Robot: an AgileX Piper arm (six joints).
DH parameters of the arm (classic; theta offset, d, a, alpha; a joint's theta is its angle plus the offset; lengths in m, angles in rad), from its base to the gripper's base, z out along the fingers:
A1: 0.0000 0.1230 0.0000 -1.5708
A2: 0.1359 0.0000 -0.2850 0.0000
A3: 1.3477 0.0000 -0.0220 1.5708
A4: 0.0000 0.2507 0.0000 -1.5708
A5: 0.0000 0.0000 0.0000 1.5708
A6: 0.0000 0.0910 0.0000 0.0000
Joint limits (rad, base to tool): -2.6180..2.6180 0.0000..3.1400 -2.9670..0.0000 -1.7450..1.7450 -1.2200..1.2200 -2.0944..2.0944
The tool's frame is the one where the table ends.
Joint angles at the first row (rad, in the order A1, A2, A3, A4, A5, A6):
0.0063, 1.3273, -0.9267, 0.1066, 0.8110, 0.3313
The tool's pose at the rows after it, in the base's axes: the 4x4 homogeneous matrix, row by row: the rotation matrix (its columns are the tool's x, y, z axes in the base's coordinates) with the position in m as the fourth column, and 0 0 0 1 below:
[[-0.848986 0.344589 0.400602 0.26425], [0.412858 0.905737 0.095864 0.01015], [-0.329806 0.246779 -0.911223 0.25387], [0 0 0 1]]
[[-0.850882 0.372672 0.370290 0.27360], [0.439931 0.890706 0.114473 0.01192], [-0.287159 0.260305 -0.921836 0.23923], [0 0 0 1]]
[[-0.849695 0.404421 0.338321 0.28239], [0.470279 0.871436 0.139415 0.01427], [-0.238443 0.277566 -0.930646 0.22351], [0 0 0 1]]
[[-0.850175 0.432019 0.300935 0.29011], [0.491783 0.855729 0.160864 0.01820], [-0.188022 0.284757 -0.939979 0.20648], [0 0 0 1]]
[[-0.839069 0.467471 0.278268 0.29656], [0.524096 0.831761 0.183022 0.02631], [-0.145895 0.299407 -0.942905 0.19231], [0 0 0 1]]
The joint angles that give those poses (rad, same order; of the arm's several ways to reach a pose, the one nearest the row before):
0.0063, 1.3869, -0.9267, 0.1322, 0.7874, 0.3399
0.0063, 1.4454, -0.9267, 0.1630, 0.7633, 0.3464
0.0063, 1.5061, -0.9267, 0.2051, 0.7396, 0.3483
0.0136, 1.5690, -0.9267, 0.2406, 0.7182, 0.3520
0.0356, 1.6217, -0.9276, 0.2754, 0.6895, 0.3822

